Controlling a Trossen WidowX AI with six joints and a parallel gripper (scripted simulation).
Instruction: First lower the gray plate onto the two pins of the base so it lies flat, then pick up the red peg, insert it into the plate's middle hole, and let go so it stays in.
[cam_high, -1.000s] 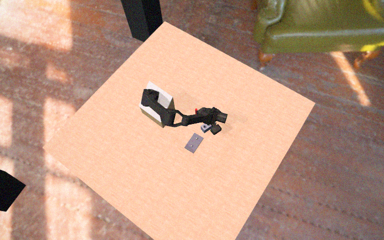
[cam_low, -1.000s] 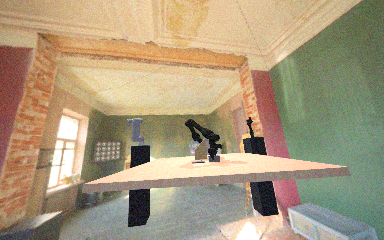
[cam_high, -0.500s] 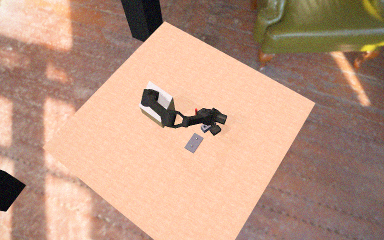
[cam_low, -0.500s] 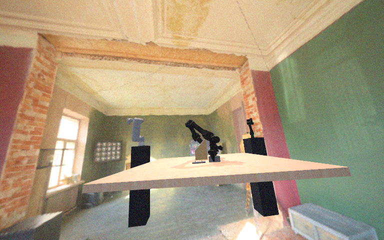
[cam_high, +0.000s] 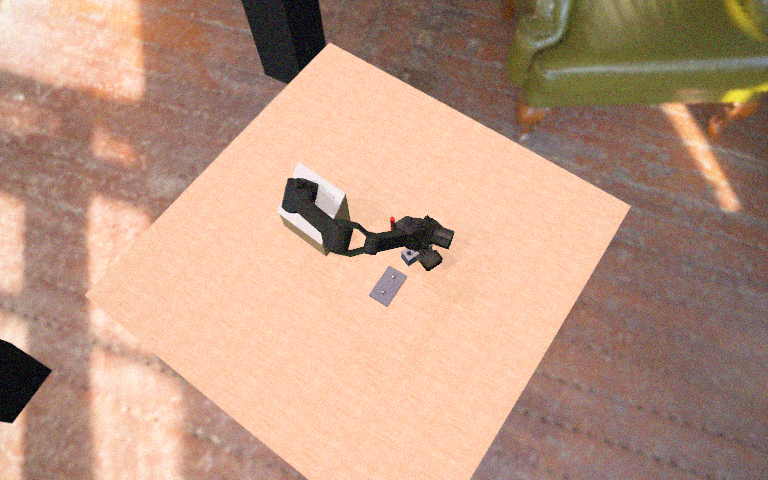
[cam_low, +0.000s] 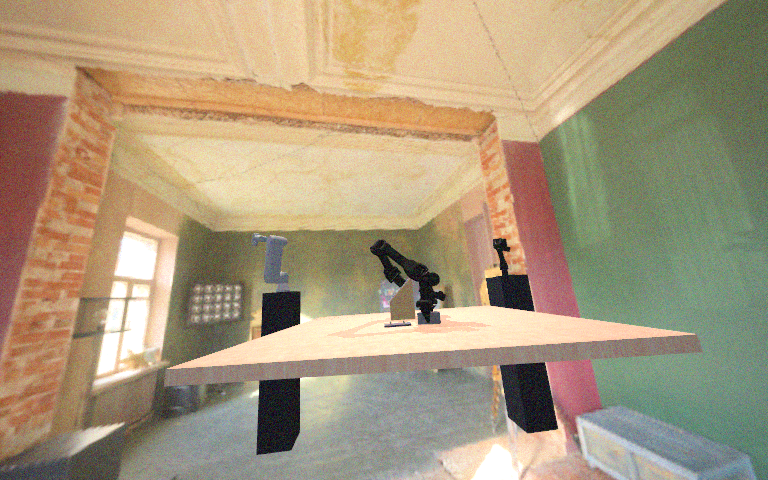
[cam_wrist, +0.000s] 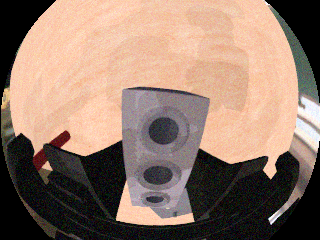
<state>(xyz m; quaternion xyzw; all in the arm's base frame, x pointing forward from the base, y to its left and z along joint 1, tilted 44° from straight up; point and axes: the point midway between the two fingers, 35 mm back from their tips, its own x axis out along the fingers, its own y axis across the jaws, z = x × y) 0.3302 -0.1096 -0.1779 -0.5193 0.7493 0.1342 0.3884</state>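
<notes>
The thin flat base is 30 mm behind my gripper tip and 140 mm to the right of it. Also, from my gripper tip: gray plate (30 mm above); red peg (110 mm behind, 40 mm to the left, 30 mm above).
</notes>
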